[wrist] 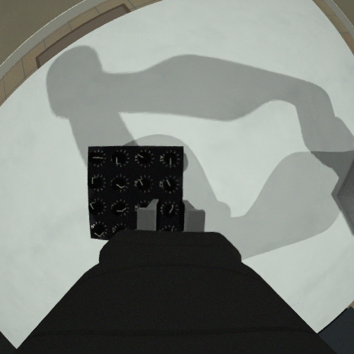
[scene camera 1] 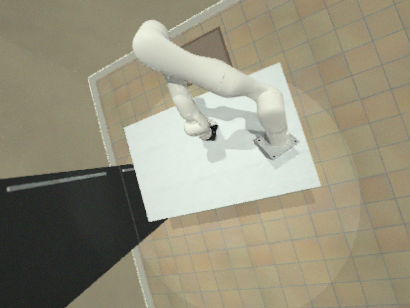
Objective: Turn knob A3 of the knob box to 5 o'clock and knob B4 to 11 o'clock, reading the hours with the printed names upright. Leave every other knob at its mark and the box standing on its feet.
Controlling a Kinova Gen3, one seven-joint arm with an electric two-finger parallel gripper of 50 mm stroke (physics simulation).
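Where they show: arm's base, origin of the base link: [scene camera 1: 279, 139].
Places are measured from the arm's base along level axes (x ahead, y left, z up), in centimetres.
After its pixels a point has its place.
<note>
The black knob box [scene camera 1: 214, 131] @[z -12.6, x 34.2, y -14.8 cm] [wrist: 132, 171] lies on the white table, knobs facing the camera, its edges nearly square to the wrist view. It carries rows of round black knobs with pale pointer lines and tick marks. The printed names are too small to read, so I cannot tell which knobs are A3 and B4. My gripper [wrist: 169, 210] is partly open and empty, over the box's lower right part in the wrist view. A right-column knob [wrist: 170, 209] shows between the fingers; contact cannot be told. The left finger and gripper body hide parts of the lower rows. In the scene view the fingers are unclear.
The white table [scene camera 1: 175, 185] @[z -14.9, x 71.3, y 15.7 cm] [wrist: 40, 200] carries the arm's grey base plate [scene camera 1: 275, 148] @[z 1.4, x 2.9, y 4.2 cm] at its right side in the scene view. The arm [scene camera 1: 215, 75] @[z 43.4, x 20.8, y -20.4 cm] arches above the table. Its shadow falls around the box. A large black object [scene camera 1: 55, 225] stands beyond the table's left edge.
</note>
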